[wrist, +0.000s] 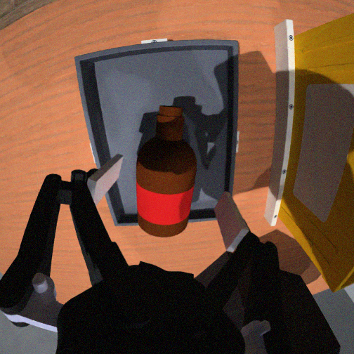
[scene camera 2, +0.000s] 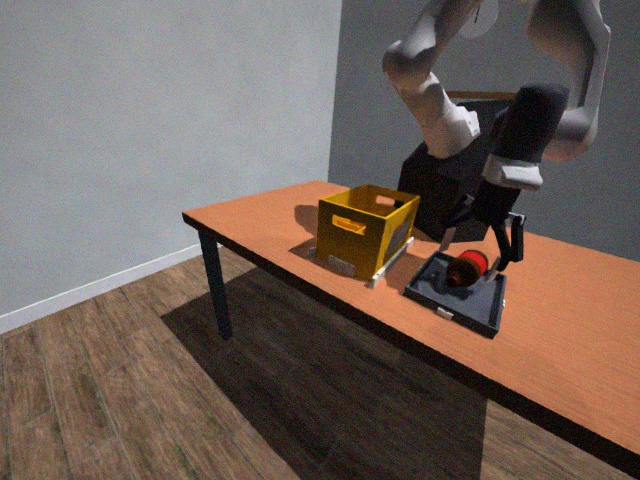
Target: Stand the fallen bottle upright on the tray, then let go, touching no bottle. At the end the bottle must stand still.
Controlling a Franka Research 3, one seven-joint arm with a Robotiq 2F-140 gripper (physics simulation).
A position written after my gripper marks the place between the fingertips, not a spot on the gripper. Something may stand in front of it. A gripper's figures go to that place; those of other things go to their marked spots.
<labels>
My gripper (wrist: 171, 184) is 0.20 m from the lens. A brown bottle (wrist: 166, 165): 0.17 m from the lens. A white rail (wrist: 284, 48) is 0.26 m from the lens. The marked spots on the white rail and the brown bottle are 0.21 m apart.
</labels>
